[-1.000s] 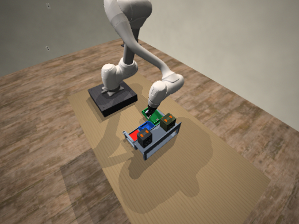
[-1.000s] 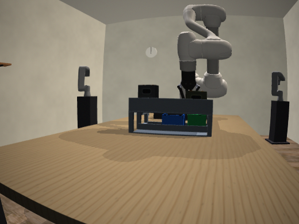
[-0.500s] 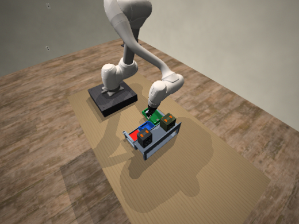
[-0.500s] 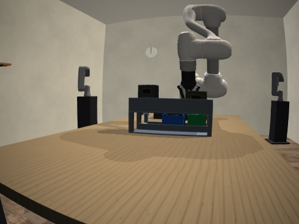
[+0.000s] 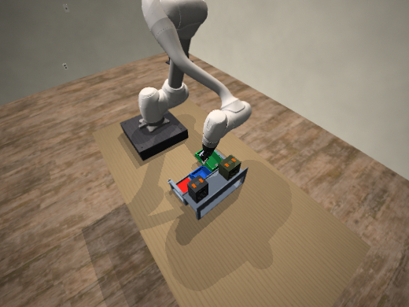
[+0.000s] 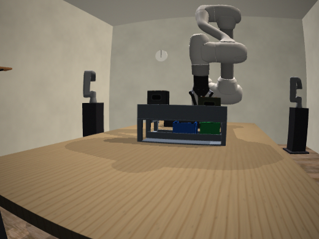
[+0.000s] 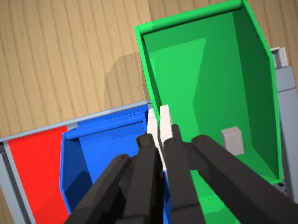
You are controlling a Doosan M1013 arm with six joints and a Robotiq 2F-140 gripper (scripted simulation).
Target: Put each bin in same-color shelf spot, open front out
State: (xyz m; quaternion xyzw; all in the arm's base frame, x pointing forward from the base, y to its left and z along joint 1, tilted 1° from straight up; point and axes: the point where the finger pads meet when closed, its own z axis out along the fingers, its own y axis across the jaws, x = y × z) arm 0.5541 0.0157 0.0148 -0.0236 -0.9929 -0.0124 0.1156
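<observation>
The green bin is 10 mm behind my hand, 50 mm to the left of it and 40 mm below it. Also, from my hand: blue bin 70 mm ahead, 70 mm to the right, 60 mm below; then olive box 170 mm ahead, 40 mm to the left, 50 mm above; then black box 150 mm ahead, 190 mm to the right, 60 mm above.
</observation>
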